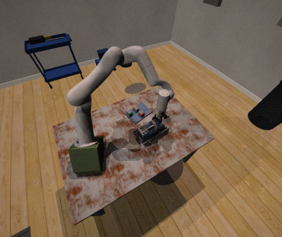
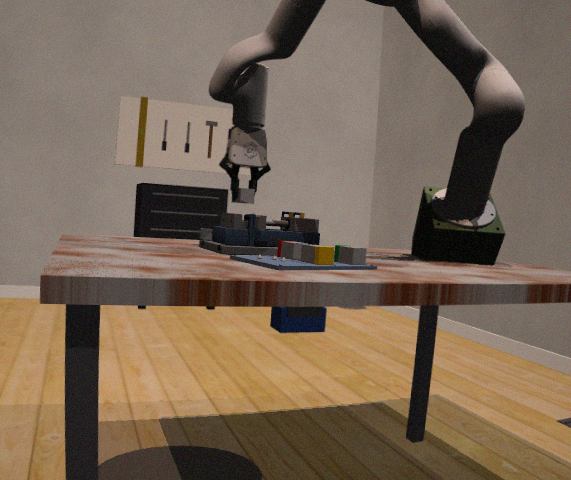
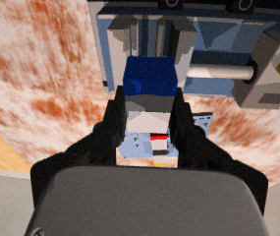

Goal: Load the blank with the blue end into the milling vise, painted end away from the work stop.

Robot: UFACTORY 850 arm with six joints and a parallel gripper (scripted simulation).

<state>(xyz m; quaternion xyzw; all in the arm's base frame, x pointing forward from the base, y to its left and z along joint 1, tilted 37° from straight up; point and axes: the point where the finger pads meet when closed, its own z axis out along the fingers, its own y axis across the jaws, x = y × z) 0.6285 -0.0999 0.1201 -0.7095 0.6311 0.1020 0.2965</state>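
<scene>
Right now my hand is 90 mm past the pale rod, 90 mm above it and 10 mm to the left of it. Also, from my hand: blue-ended blank 20 mm below; then milling vise 120 mm below, 70 mm behind, 10 mm to the right; then red-ended blank 220 mm to the left, 140 mm below, 80 mm behind.
</scene>
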